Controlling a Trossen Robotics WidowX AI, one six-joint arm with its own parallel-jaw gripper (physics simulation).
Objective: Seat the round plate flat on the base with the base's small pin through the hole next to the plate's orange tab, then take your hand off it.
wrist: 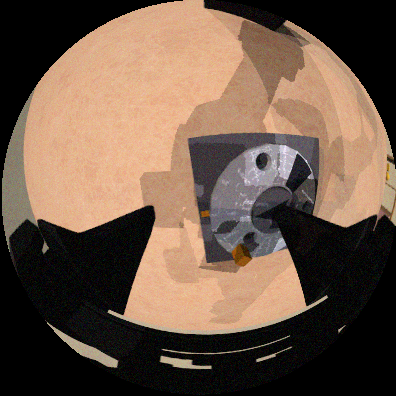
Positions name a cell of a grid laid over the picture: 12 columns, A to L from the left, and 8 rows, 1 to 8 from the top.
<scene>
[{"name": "gripper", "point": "G5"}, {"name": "round grey plate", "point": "H4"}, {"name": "dark square base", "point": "G4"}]
</scene>
